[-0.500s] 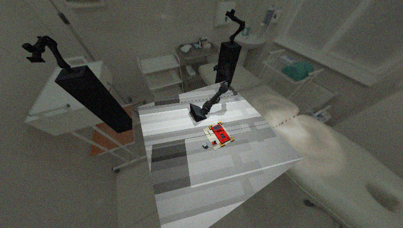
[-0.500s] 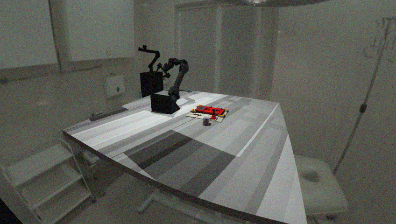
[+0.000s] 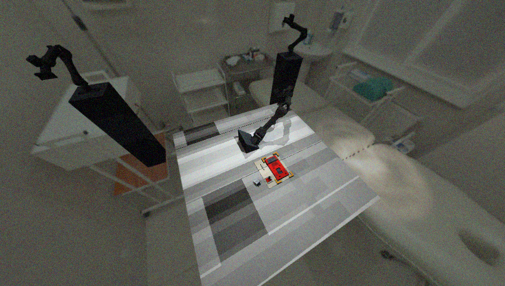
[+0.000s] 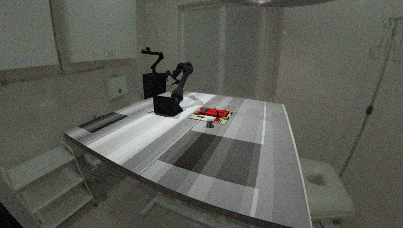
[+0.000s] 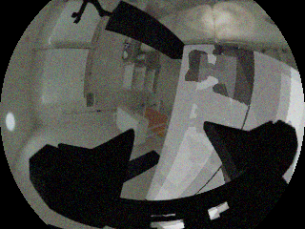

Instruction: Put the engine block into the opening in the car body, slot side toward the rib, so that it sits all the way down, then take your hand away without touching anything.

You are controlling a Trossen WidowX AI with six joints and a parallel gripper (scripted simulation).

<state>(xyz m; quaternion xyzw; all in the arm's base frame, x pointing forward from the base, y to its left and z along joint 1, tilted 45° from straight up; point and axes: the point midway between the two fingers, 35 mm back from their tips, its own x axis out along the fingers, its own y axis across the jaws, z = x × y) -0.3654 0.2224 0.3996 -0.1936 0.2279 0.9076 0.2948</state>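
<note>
Now: the grey engine block 75 cm ahead of my gripper tip, 55 cm to the right of it and 11 cm below it.
</note>
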